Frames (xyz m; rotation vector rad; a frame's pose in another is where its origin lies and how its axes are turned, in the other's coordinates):
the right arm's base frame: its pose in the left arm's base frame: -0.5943 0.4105 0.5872 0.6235 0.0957 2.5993
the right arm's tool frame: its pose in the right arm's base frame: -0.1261 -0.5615 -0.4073 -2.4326 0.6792 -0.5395
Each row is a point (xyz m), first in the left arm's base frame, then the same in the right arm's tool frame.
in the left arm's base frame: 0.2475 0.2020 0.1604
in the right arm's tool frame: -0.7310 -0.1944 -0.5933
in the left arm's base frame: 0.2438 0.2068 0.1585
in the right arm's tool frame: -0.7267 -0.1916 -0.5896
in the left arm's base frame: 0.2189 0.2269 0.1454
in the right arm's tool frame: -0.7080 -0.1785 -0.5636
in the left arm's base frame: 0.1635 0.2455 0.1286
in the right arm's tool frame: -0.6834 -0.1728 -0.5082
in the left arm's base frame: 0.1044 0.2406 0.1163
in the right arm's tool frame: -0.6760 -0.1837 -0.4491
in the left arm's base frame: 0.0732 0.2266 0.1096
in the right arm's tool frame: -0.6820 -0.1951 -0.4168
